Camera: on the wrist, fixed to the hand. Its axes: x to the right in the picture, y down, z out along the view.
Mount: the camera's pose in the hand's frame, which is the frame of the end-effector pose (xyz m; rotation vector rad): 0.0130 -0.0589 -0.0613 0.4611 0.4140 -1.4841
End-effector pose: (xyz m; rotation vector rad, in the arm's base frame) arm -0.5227 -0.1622 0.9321 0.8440 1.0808 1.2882
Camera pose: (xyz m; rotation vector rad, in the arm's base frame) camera -0.5628 -0.1620 0.8560 -0.0874 1.8114 -0.0840
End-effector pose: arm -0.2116 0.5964 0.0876 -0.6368 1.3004 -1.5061
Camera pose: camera -0.2897 0.6045 0.1227 0.9436 -0.4776 2.7203
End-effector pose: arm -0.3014 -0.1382 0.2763 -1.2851 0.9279 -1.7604
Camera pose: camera -0.3724 -0.1156 0.3193 1.0982 0.4416 2.5607
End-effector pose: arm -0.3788 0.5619 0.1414 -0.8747 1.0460 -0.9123
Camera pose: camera -0.4454 0.5191 0.1749 -1.0197 0.2990 -2.5312
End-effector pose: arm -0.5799 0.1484 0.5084 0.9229 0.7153 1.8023
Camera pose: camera -0.6061 0.1780 0.4321 0.0652 1.5547 0.4574
